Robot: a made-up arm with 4 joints.
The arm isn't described. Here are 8 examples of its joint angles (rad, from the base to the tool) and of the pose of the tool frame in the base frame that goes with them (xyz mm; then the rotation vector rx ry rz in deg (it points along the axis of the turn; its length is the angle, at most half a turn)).
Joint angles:
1: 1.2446 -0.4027 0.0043 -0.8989
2: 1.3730 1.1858 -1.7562 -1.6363
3: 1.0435 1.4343 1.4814 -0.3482
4: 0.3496 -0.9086 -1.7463 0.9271
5: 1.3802 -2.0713 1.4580 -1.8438
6: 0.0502 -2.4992 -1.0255 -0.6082
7: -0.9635 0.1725 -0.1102 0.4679
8: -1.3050 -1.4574 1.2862 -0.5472
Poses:
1: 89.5 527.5 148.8 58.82 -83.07 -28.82
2: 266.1 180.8 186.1 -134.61 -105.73 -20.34
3: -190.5 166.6 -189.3 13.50 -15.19 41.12
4: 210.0 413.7 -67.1 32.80 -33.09 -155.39
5: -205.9 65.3 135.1 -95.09 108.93 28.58
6: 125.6 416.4 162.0 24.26 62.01 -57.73
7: -206.6 15.0 -43.4 82.74 36.41 21.17
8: 374.2 43.4 232.9 76.99 154.34 3.43
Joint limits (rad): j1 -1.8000..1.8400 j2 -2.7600..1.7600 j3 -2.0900..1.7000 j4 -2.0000..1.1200
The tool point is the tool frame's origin. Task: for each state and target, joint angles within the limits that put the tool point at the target. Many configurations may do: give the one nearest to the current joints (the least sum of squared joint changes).
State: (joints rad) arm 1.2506 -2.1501 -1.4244 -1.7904
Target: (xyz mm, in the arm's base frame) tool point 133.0 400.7 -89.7
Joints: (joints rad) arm 0.5990 -1.9316 -1.9209 -1.5997
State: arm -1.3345 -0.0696 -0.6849 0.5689
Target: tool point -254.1 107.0 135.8
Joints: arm -0.6133 -0.3728 -0.1320 0.9347
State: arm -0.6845 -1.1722 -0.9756 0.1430
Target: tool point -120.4 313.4 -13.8
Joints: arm -0.9272 -1.1809 -1.5208 0.1433
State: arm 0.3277 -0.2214 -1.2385 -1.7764
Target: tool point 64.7 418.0 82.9
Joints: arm -0.4237 0.3785 -1.4817 -1.9246
